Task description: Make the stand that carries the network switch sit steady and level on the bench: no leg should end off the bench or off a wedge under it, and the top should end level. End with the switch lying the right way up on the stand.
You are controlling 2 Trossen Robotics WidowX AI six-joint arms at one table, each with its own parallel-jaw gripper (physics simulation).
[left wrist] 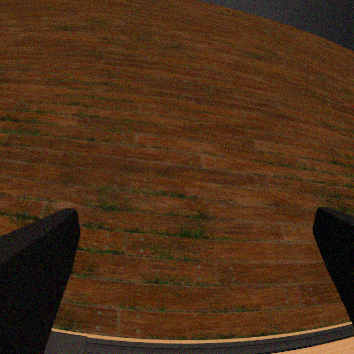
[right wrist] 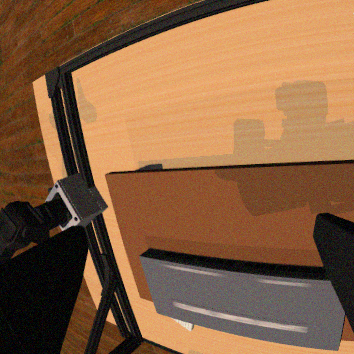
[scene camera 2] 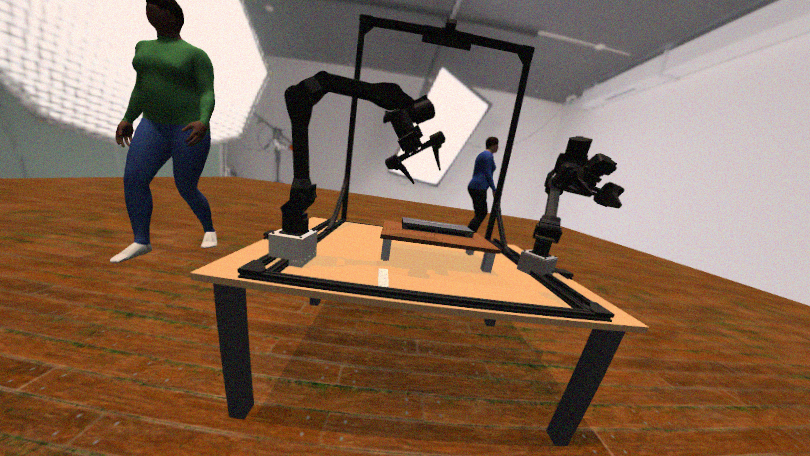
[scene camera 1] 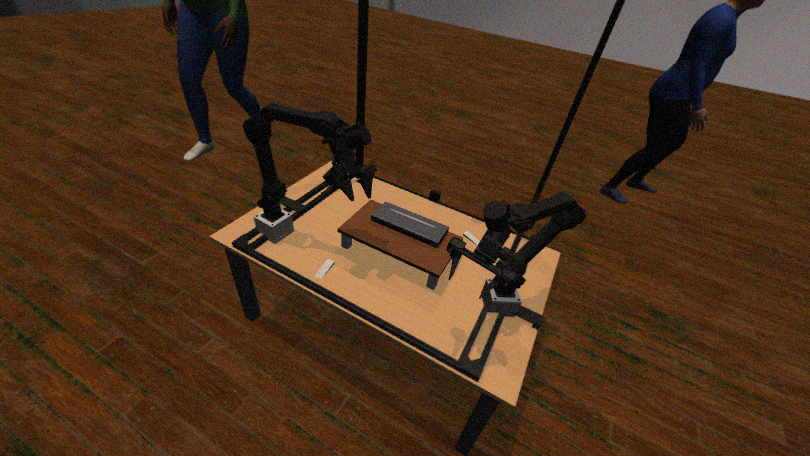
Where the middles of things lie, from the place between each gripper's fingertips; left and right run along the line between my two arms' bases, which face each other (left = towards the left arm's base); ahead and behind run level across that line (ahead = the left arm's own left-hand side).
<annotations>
Right now my right hand is 19 cm above the dark grey network switch [scene camera 1: 401,220], 18 cm past it and 13 cm to the right of it. The rest, counted from my right hand: brown stand [scene camera 1: 359,227] (25 cm below, 13 cm behind, 12 cm to the left).
My left gripper is now 37 cm past the brown stand, 27 cm to the left of it and 26 cm above it. From my left hand the other things lie so: dark grey network switch (42 cm behind, 26 cm to the right, 20 cm below).
</annotations>
